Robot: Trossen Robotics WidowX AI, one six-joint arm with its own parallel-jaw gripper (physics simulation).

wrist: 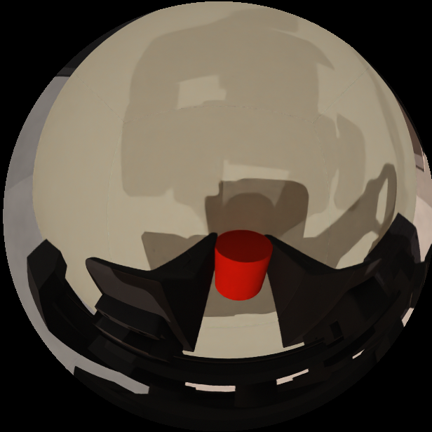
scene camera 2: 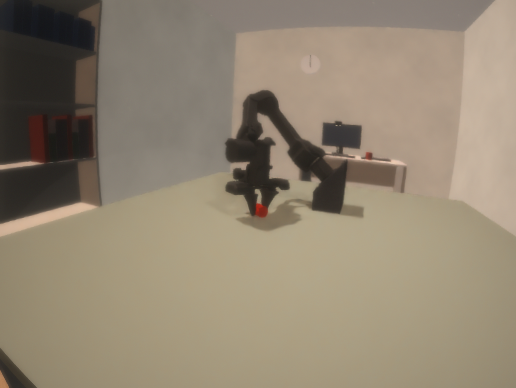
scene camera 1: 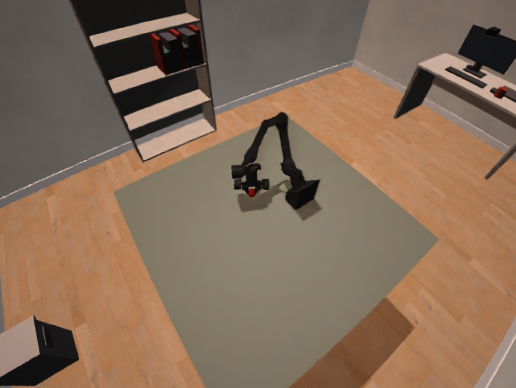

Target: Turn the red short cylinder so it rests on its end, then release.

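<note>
The red short cylinder point(scene camera 1: 251, 192) point(scene camera 2: 261, 210) point(wrist: 240, 272) lies on its side on the grey-green mat point(scene camera 1: 280, 280) point(scene camera 2: 260, 300), one round end facing the front. My gripper point(scene camera 1: 251, 191) point(scene camera 2: 259, 211) point(wrist: 240, 239) points down and is shut on the cylinder, with one finger against each side of it. In the wrist view the cylinder sits between the two black fingertips, its dark end towards the top of the view. In scene camera 1 the fingers are mostly hidden by the gripper body.
The arm's base point(scene camera 1: 302, 195) point(scene camera 2: 330, 192) stands on the mat to the right of the gripper. A shelf unit point(scene camera 1: 206, 95) with books stands behind the mat. A desk point(scene camera 1: 440, 60) with a monitor stands at the right, and a cabinet point(scene camera 1: 57, 345) at the front left.
</note>
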